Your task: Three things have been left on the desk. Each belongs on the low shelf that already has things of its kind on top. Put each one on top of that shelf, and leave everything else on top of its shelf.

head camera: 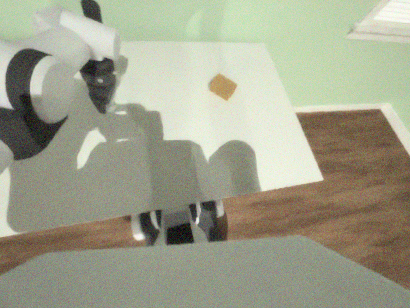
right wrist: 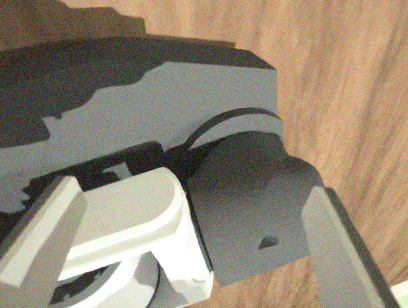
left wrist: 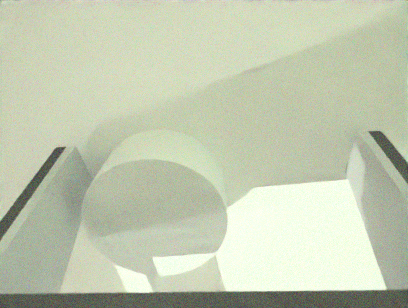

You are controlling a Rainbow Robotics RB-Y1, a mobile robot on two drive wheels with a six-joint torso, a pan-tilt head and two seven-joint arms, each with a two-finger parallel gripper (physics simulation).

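Places are measured from the robot's base along level axes (x left, y up, z ahead), in metres.
Pixels of known places: left gripper, fingertip midpoint: (head camera: 106, 100) (left wrist: 213, 157); right gripper, fingertip midpoint: (right wrist: 192, 195).
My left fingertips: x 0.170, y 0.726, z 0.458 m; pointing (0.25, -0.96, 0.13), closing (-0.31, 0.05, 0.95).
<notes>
Ahead of a thing's pixels: the offset from my left fingertips to its top centre. Level surfaces: height alone.
An orange-brown block @(dx -0.459, dy +0.045, dz -0.017 m) (head camera: 223, 87) lies on the white desk @(dy -0.005 m) (head camera: 292, 155). A pale, round, cylinder-like thing @(dx -0.006, dy +0.019, dz -0.025 m) (left wrist: 155, 200) stands on the desk between the spread fingers of my left gripper (left wrist: 213, 157) (head camera: 104, 109), nearer the finger at the left of the left wrist view. The left gripper is open and holds nothing. In the head view the arm and its shadow make the pale thing hard to make out. My right gripper (right wrist: 192, 195) is open and empty, above the robot's own base. A third desk object and the low shelves do not show.
The robot's dark and white base (right wrist: 250, 190) (head camera: 180, 232) shows below the desk's near edge. A green wall (head camera: 320, 65) stands behind the desk, with a white-framed slatted thing (head camera: 372, 36) at the upper right. Wooden floor @(dy -0.725 m) (head camera: 350, 150) lies right of the desk.
</notes>
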